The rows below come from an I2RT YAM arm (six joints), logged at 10 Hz.
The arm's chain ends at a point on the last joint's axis. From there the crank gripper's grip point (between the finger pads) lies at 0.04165 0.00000 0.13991 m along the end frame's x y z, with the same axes.
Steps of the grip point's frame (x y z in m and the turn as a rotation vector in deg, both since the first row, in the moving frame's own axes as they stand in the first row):
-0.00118, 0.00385, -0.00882, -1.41, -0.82, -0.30
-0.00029, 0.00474, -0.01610, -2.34, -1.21, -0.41
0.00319, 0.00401, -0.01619, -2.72, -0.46, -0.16
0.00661, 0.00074, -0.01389, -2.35, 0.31, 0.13
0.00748, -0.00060, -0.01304, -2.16, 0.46, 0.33
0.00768, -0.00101, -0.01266, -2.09, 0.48, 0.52
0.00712, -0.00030, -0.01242, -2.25, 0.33, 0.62
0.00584, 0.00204, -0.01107, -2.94, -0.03, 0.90
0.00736, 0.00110, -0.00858, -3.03, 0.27, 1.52
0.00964, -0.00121, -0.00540, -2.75, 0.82, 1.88
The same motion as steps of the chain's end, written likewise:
0.00082, 0.00061, -0.00936, -1.41, -0.82, -0.30
0.00265, -0.00070, -0.01684, -2.34, -1.21, -0.41
0.00431, -0.00252, -0.01636, -2.72, -0.46, -0.16
0.00586, -0.00509, -0.01354, -2.35, 0.31, 0.13
0.00637, -0.00611, -0.01260, -2.16, 0.46, 0.33
0.00653, -0.00649, -0.01221, -2.09, 0.48, 0.52
0.00635, -0.00624, -0.01206, -2.25, 0.33, 0.62
0.00597, -0.00579, -0.01089, -2.94, -0.03, 0.90
0.00681, -0.00740, -0.00816, -3.03, 0.27, 1.52
0.00778, -0.00931, -0.00460, -2.75, 0.82, 1.88

